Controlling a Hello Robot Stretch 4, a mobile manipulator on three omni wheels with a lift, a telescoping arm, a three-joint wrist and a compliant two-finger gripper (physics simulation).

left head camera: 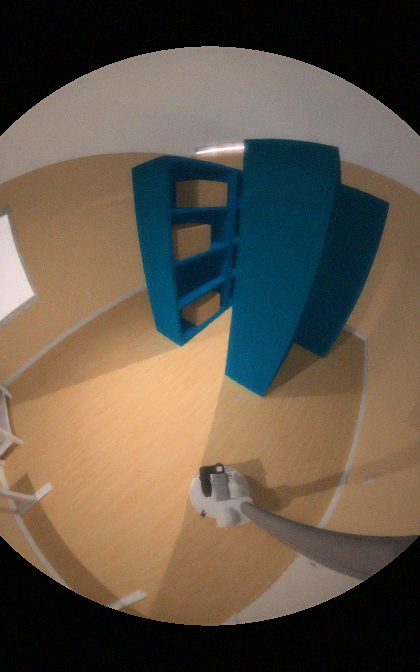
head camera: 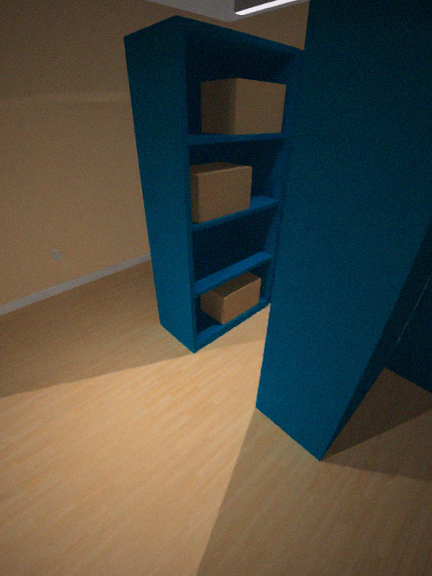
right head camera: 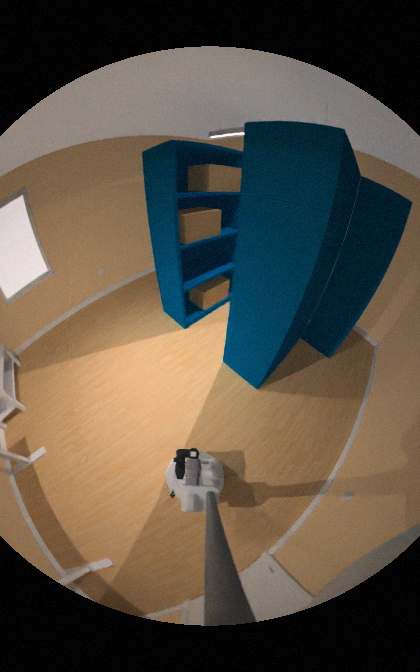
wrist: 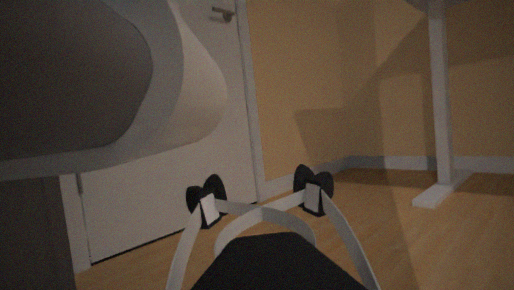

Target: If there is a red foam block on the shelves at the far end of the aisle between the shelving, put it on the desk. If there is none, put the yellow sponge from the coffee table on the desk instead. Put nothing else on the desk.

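Places are measured from the robot's base along level axes (x back, y right, z up), in millimetres.
Where they show: gripper, fingertip midpoint: [wrist: 259, 186].
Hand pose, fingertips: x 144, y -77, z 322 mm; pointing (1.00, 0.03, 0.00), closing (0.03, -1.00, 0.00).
Observation:
After its pixels a point has its place.
A blue shelf unit [head camera: 160, 200] {x -1709, y -403, z 1076 mm} [left head camera: 155, 250] [right head camera: 165, 235] with open shelves stands beyond the end panel of a nearer blue unit [head camera: 330, 200] {x -989, y 329, z 1288 mm} [left head camera: 280, 250] [right head camera: 285, 225]. The gap between them leads back, and its far end is hidden. No red foam block shows on the visible shelves. Part of the white coffee table [left head camera: 12, 436] [right head camera: 17, 404] shows at the left edge; the yellow sponge does not show. A desk leg [wrist: 440, 100] {x 1249, y -908, z 390 mm} is at the right of the wrist view; the desk top is mostly out of view. My gripper [wrist: 259, 186] {x 144, y -77, z 322 mm} is open and empty, away from the shelving.
Brown boxes [head camera: 257, 107] {x -1953, y 155, z 1560 mm} [left head camera: 192, 241] [right head camera: 210, 292] sit on the shelves. Another blue panel [left head camera: 350, 250] [right head camera: 370, 250] stands behind the nearer unit at right. Desk feet [left head camera: 42, 492] [right head camera: 37, 454] reach onto the floor at left. A pale door [wrist: 165, 210] {x 991, y 331, z 79 mm} shows in the wrist view.

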